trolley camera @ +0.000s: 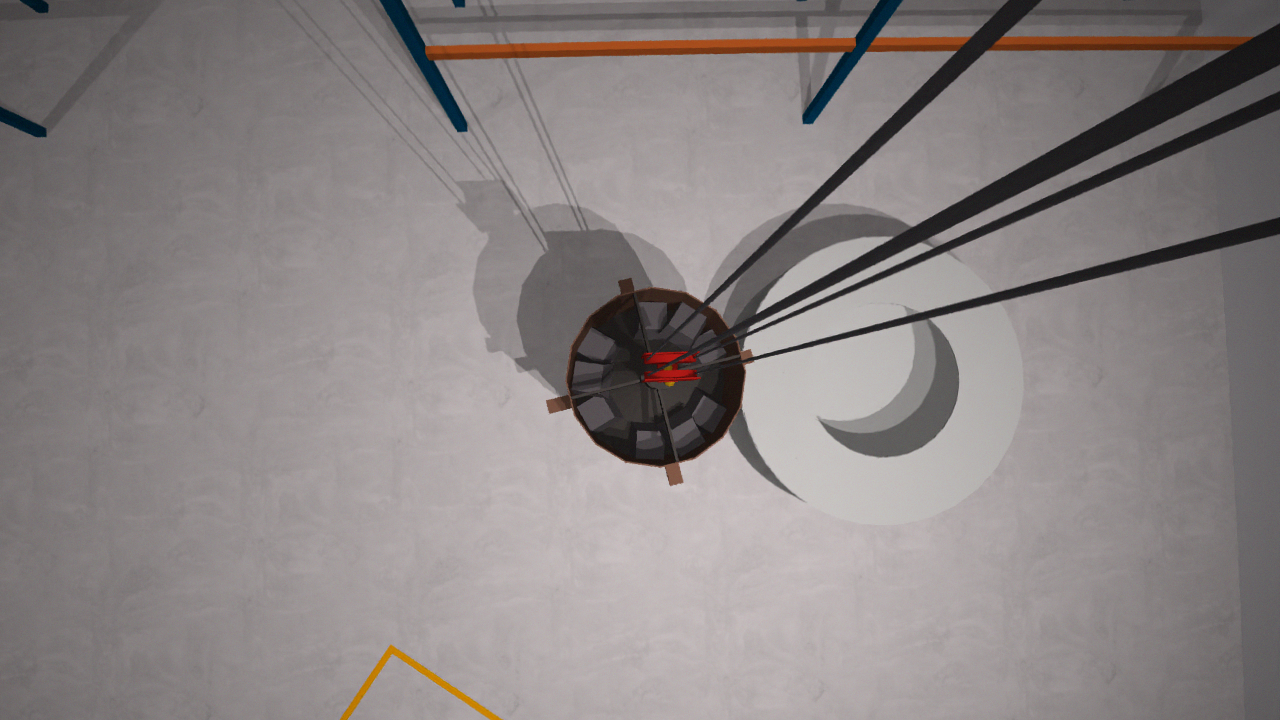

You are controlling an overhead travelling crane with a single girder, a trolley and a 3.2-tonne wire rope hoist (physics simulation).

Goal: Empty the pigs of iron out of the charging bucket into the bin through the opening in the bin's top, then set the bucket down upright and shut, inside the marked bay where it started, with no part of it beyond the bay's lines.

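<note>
The round brown charging bucket hangs upright on slings left of the bin in the trolley camera view, its right edge overlapping the bin's left rim from above. Its shadow falls on the floor to the upper left. Dark grey blocks, the pigs of iron, show in a ring inside it. My red hook block is over the bucket's middle, with the bucket's slings on its hook. The pale round bin has an off-centre shaded opening in its top. The bucket's underside is hidden.
A yellow corner of the marked bay's line shows at the bottom left. Blue posts and an orange beam of a rack stand along the top. Dark hoist ropes cross the upper right, and a grey strip runs down the right edge.
</note>
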